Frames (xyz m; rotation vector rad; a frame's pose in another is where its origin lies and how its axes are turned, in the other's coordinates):
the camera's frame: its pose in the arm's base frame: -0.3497 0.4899 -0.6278 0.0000 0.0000 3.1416
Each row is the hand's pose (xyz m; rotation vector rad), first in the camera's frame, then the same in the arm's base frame.
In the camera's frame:
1: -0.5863 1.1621 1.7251 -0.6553 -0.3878 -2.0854
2: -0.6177 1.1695 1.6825 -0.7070 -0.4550 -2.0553
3: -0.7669 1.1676 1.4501 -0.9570 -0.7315 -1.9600
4: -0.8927 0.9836 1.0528 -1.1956 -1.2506 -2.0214
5: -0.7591 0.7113 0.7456 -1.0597 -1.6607 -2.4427
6: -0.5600 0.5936 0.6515 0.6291 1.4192 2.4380
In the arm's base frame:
1: 0.2366 -0.6722 1.0973 0.3306 -0.5586 0.9395
2: 0.2680 -0.6796 1.0547 0.3896 -0.6053 0.9431
3: 0.4172 -0.6777 0.8223 0.6278 -0.8213 0.8829
4: 0.5430 -0.4937 0.4250 1.0022 -0.9581 0.5228
5: 0.4094 -0.2214 0.1178 1.1443 -0.7301 0.0038
6: 0.2103 -0.1037 0.0237 1.0310 -0.4570 -0.2652

